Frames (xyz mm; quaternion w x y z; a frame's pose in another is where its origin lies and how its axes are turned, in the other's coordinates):
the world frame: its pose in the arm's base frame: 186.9 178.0 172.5 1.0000 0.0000 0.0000 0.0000
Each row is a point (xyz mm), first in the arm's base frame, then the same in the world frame.
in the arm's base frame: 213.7 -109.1 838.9
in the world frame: 26.8 -287.1 666.4
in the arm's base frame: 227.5 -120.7 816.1
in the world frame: 40.6 -298.7 643.6
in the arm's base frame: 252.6 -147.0 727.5
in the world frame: 65.7 -325.0 555.0
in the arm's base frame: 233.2 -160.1 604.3
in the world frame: 46.3 -338.1 431.8
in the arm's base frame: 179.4 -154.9 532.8
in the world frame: -7.5 -332.9 360.3
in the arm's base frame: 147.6 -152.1 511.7
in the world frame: -39.3 -330.1 339.2
